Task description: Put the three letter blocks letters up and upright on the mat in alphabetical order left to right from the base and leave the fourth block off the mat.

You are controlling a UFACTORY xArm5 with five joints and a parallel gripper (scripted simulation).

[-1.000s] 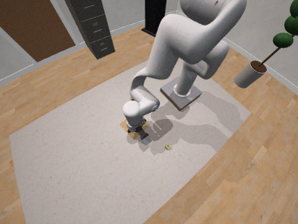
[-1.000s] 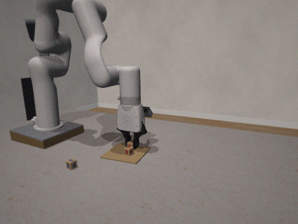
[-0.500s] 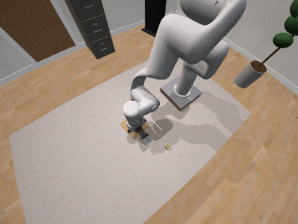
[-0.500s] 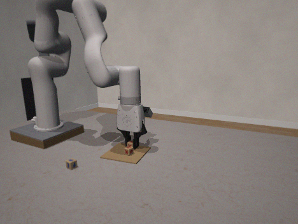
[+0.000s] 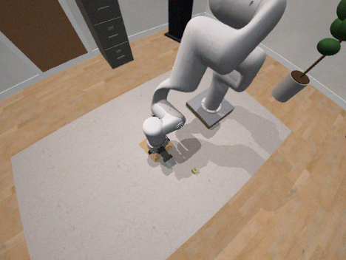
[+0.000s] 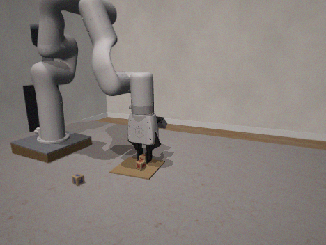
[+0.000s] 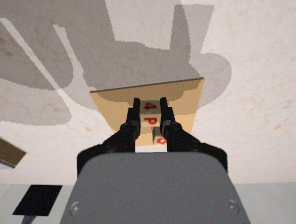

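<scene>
Right now my hand is 10 mm past the tan mat, 40 mm to the left of it and 30 mm above it. Round my hand: blue-lettered block 140 mm behind, 190 mm to the right, 10 mm below.
</scene>
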